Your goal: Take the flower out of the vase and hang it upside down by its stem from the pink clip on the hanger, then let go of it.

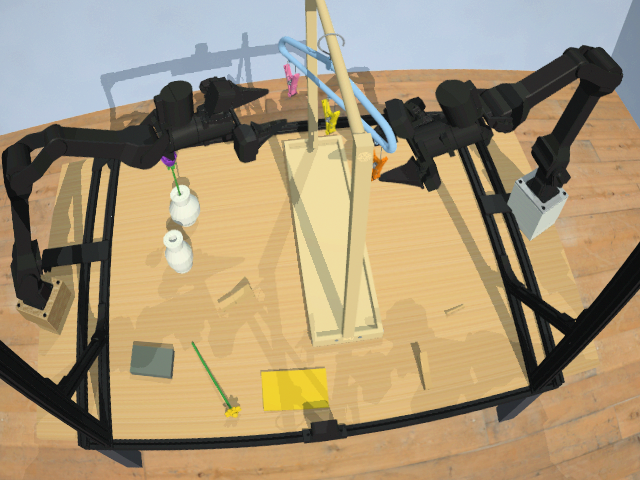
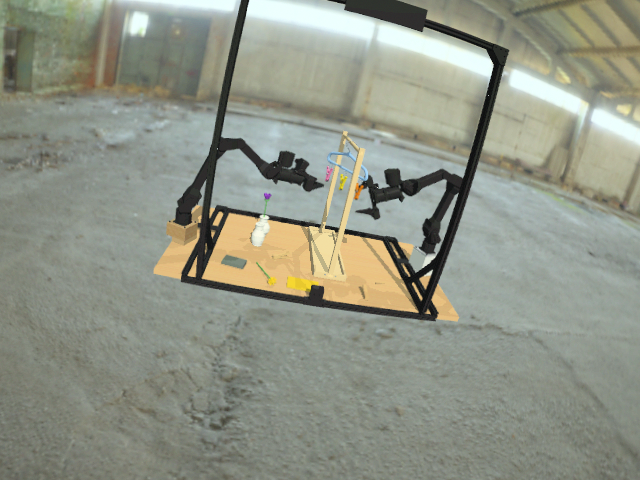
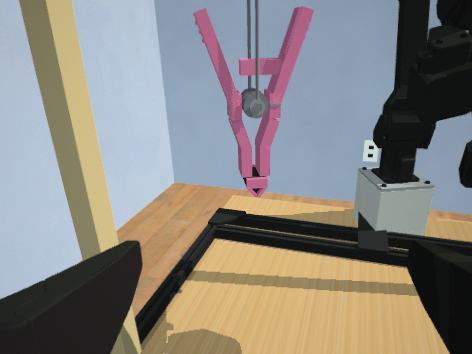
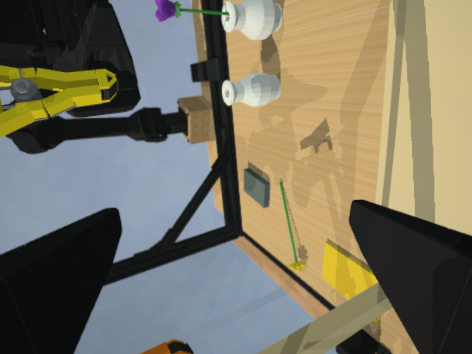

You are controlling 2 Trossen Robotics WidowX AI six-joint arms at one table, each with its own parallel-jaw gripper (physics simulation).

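Frame: origin at the left arm's base, x right, y ahead, z up, level; millimetres.
Seen in the pictures: left gripper, fingertip midpoint: (image 1: 277, 105) (image 2: 320, 182) (image 3: 273, 253); right gripper, fingertip midpoint: (image 2: 352, 201) (image 4: 237, 215); left arm's base, link origin: (image 1: 38, 294) (image 2: 182, 222) (image 4: 183, 121); right arm's base, link origin: (image 1: 542, 188) (image 2: 427, 250) (image 3: 394, 175).
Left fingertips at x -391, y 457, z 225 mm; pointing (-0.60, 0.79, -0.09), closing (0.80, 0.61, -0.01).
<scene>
Offsets run from my left fingertips to a thing's top centre. "pt": to the spot under its first point.
The purple flower @[dx +76, dy -208, dz -100 mm] (image 1: 169, 160) (image 2: 266, 196) (image 4: 165, 9) stands upright, its green stem in the farther white vase @[dx +81, dy -204, dz -210 mm] (image 1: 184, 209) (image 2: 265, 227) (image 4: 257, 19). The pink clip @[dx -27, dy +20, dz +98 mm] (image 1: 291, 80) (image 2: 328, 173) (image 3: 263, 155) hangs from the left end of the blue hanger @[pt dx +125, dy +184, dz +155 mm] (image 1: 372, 105), jaws down and closed, with no stem in it. My left gripper (image 1: 275, 107) (image 2: 315, 176) (image 3: 273, 253) is open and empty, a little left of the pink clip. My right gripper (image 1: 385, 147) (image 2: 361, 195) (image 4: 237, 215) is open and empty, close to the orange clip @[dx +149, dy +206, dz +75 mm] (image 1: 378, 166) at the hanger's right end.
A yellow clip @[pt dx +59, dy +108, dz +48 mm] (image 1: 329, 117) (image 4: 70, 79) hangs mid-hanger. The wooden stand (image 1: 357, 217) rises centrally. A second white vase @[dx +195, dy -174, dz -203 mm] (image 1: 179, 255) (image 4: 260, 90) stands nearer the front. A yellow flower @[dx +427, dy -31, dz -268 mm] (image 1: 211, 374), grey block @[dx +429, dy -165, dz -287 mm] (image 1: 152, 360) and yellow sheet @[dx +406, dy +122, dz -296 mm] (image 1: 294, 388) lie near the front.
</scene>
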